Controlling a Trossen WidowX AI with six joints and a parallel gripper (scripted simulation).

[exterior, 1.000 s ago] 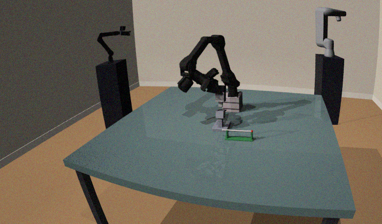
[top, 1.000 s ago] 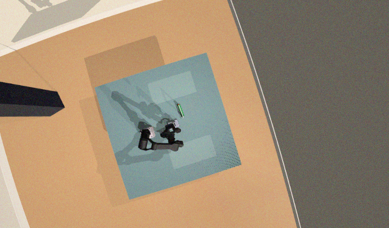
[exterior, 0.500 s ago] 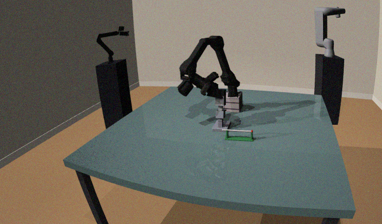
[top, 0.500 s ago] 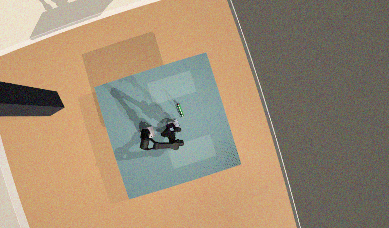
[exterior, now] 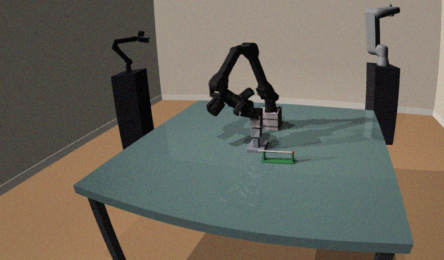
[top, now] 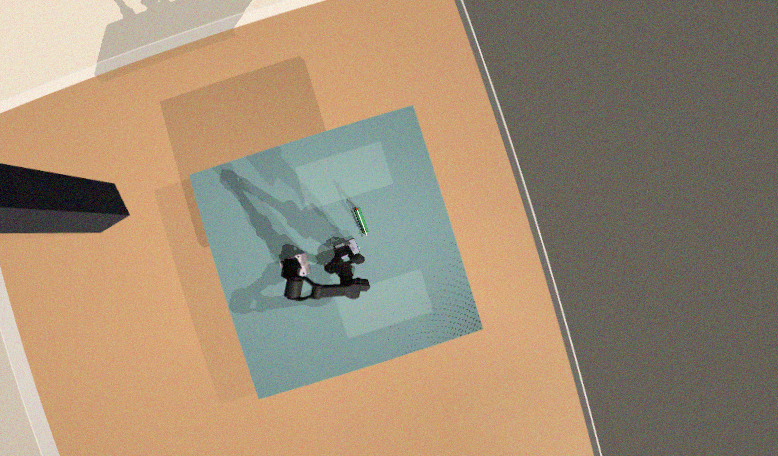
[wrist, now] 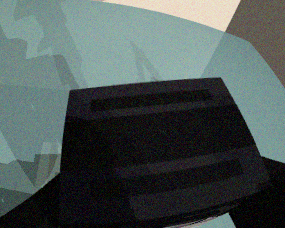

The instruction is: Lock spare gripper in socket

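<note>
Now: the green cradle 14 cm ahead of my gripper tip, 12 cm below it and 8 cm to the left of it. From my gripper tip the other things lie so: socket 9 cm below, 1 cm to the right; then spare gripper 2 cm to the right, 1 cm below.
</note>
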